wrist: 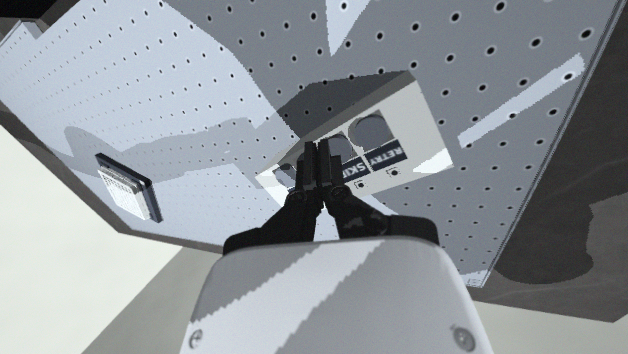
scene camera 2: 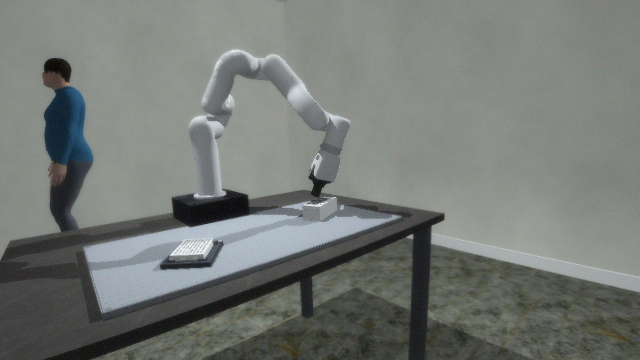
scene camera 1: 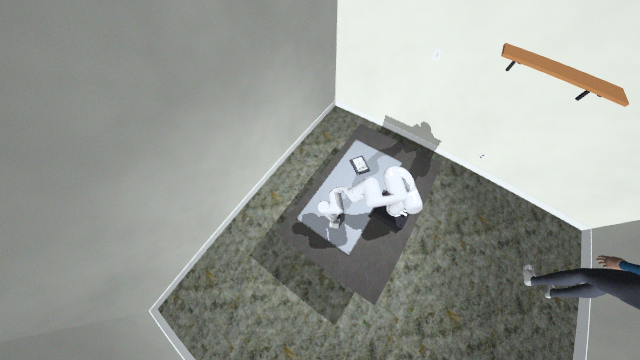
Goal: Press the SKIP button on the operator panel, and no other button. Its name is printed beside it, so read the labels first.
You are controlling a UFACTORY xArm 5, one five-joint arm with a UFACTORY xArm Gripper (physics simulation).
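Seen in the pictures: gripper, fingertip midpoint: [wrist: 320, 154] [scene camera 2: 314, 195] [scene camera 1: 339, 216]; arm's base at its link origin: [scene camera 2: 210, 195] [scene camera 1: 394, 208].
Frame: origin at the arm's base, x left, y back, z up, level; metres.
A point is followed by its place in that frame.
The white operator panel [scene camera 1: 334, 225] @(x 0.346, y -0.312, z -0.021 m) [scene camera 2: 312, 214] @(x 0.205, y -0.383, z -0.051 m) [wrist: 426, 125] @(x 0.349, y -0.310, z -0.021 m) lies on the perforated board. In the wrist view its RETRY label [wrist: 385, 156] @(x 0.322, y -0.331, z -0.021 m) is beside the round grey RETRY button [wrist: 371, 131] @(x 0.314, y -0.309, z -0.018 m). The partly covered SKIP label [wrist: 356, 171] @(x 0.299, y -0.344, z -0.021 m) is beside the SKIP button [wrist: 341, 145] @(x 0.290, y -0.317, z -0.018 m). Another round button [wrist: 286, 175] @(x 0.232, y -0.344, z -0.018 m) shows left of the fingers; its label is hidden. My gripper [scene camera 2: 316, 194] @(x 0.277, y -0.317, z -0.003 m) [wrist: 320, 154] @(x 0.277, y -0.317, z -0.003 m) is shut and empty, tilted, its tips close above the panel. In the wrist view the tips overlap the left edge of the SKIP button and hide the button beside it. Contact cannot be told.
A white plate on a dark holder [scene camera 1: 359, 164] @(x -0.226, y -0.413, z -0.052 m) [scene camera 2: 192, 248] @(x -0.238, y -0.425, z -0.048 m) [wrist: 122, 195] @(x -0.227, y -0.404, z -0.048 m) sits on the perforated board [scene camera 1: 340, 175] @(x -0.054, y -0.501, z -0.074 m) [scene camera 2: 135, 285] @(x -0.394, y -0.494, z -0.074 m) [wrist: 200, 90] @(x 0.118, y -0.255, z -0.074 m), away from the panel. The arm's black base [scene camera 2: 210, 207] @(x -0.050, y -0.113, z -0.022 m) stands on the dark table [scene camera 1: 370, 270] @(x 0.466, y 0.066, z -0.087 m). A person [scene camera 1: 590, 282] [scene camera 2: 65, 125] stands beyond the table.
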